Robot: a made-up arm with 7 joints. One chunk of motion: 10 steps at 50 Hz.
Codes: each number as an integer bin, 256 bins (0 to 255) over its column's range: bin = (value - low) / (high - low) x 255, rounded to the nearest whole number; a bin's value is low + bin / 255 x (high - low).
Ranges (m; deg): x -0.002..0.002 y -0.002..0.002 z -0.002..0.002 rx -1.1..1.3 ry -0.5..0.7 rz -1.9..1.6
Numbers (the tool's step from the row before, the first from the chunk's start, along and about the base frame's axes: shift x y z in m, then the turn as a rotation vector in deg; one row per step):
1: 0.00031 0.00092 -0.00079 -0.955 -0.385 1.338
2: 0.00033 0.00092 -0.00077 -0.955 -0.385 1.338
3: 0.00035 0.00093 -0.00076 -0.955 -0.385 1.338
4: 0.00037 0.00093 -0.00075 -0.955 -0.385 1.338
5: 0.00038 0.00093 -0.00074 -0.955 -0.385 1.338
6: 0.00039 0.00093 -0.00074 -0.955 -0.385 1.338
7: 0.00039 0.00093 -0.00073 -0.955 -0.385 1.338
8: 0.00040 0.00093 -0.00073 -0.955 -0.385 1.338
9: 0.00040 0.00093 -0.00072 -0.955 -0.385 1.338
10: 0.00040 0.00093 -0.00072 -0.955 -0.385 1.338
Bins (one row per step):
1: 147 186 77 15 24 236
2: 149 186 78 15 24 236
3: 150 187 79 15 24 236
4: 151 187 80 15 24 236
5: 152 187 80 15 24 236
6: 152 187 80 15 24 236
7: 152 187 81 15 24 236
8: 153 187 81 15 24 236
9: 153 187 82 15 24 236
10: 153 187 82 15 24 236

